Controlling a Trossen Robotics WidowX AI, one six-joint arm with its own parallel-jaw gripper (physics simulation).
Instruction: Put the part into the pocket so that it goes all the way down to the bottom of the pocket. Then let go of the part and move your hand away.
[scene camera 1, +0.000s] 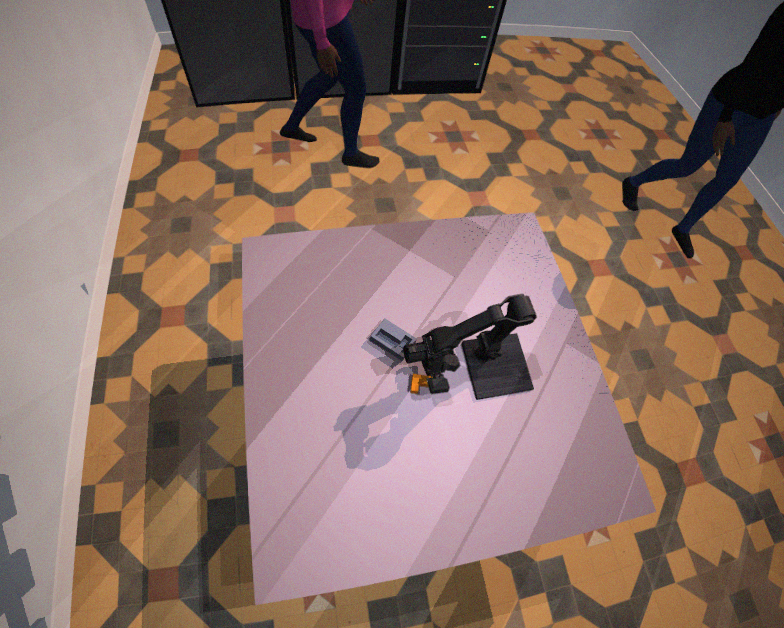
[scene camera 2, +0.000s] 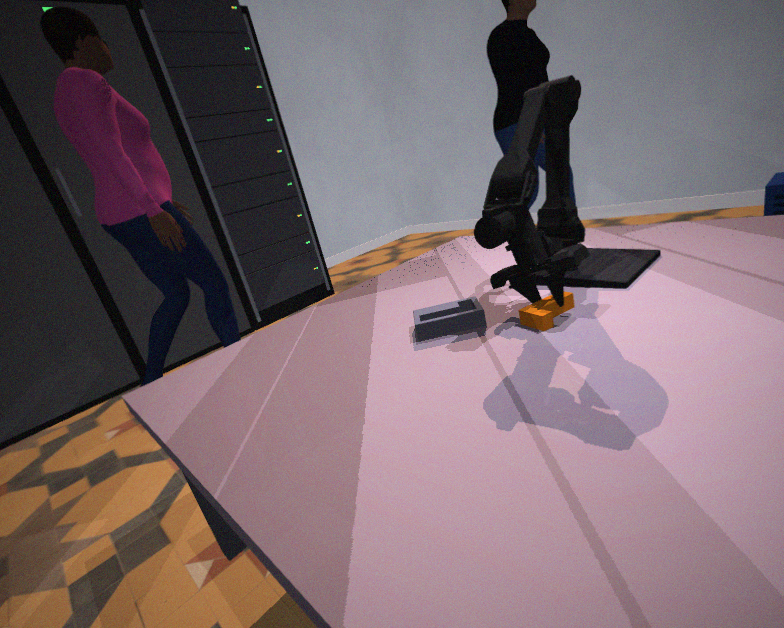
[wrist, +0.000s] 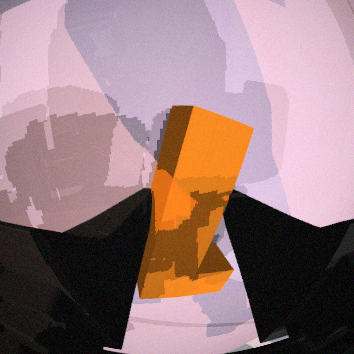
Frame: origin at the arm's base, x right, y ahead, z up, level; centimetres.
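Seen in the pictures: gripper, fingertip midpoint: (scene camera 1: 430, 382) (scene camera 2: 552, 308) (wrist: 186, 195); arm's base, origin of the base link: (scene camera 1: 484, 352).
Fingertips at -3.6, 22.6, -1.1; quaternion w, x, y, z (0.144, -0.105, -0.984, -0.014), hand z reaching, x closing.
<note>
Pixels of each thing's top centre, then the offset from my fingertips to it, as dx, dy, dz. Level surfaces: height alone.
- orange L-shaped part, middle of its top: (wrist: 214, 234) (scene camera 2: 551, 302) (scene camera 1: 428, 384) -0.6, +1.6, +1.8
- grey block with the pocket, middle of its top: (scene camera 2: 446, 309) (scene camera 1: 393, 337) +19.4, +6.6, +2.4
- pink table, its level: dz -1.2
The orange L-shaped part (scene camera 1: 416, 383) (scene camera 2: 537, 317) (wrist: 212, 155) is at the table top, with its long bar between the fingers. My gripper (scene camera 1: 426, 379) (scene camera 2: 550, 303) (wrist: 186, 195) points down and is shut on the part; in the wrist view a black finger meets each side of it. The short foot of the part shows near the bottom of the wrist view. Whether the part's underside touches the table cannot be told. The grey block with the pocket (scene camera 1: 386, 349) (scene camera 2: 451, 328) lies a short way from the part, left of the gripper in scene camera 2, its pocket facing up.
The arm's dark base plate (scene camera 1: 500, 379) (scene camera 2: 621, 266) lies on the pink table (scene camera 1: 314, 523) (scene camera 2: 425, 490), behind the gripper in scene camera 2. The arm's wrist hangs close to the pocket block in scene camera 1. Two people and dark server cabinets (scene camera 1: 229, 52) (scene camera 2: 215, 157) stand beyond the table.
</note>
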